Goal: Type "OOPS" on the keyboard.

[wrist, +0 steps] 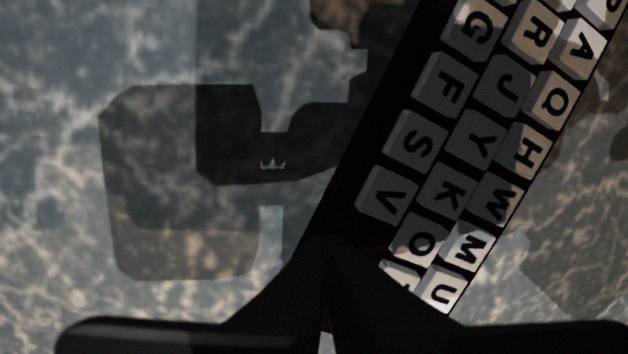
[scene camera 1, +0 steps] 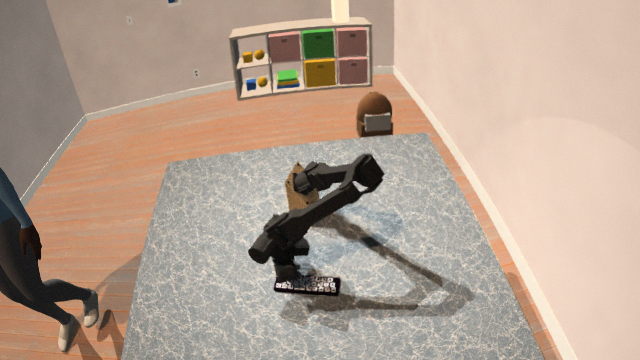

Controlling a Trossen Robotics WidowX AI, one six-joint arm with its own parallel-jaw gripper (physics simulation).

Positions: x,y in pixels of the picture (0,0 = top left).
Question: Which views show my gripper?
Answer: The wrist view and scene camera 1: all of them.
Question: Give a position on a black keyboard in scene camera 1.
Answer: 329,286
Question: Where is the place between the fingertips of my gripper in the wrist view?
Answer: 324,247
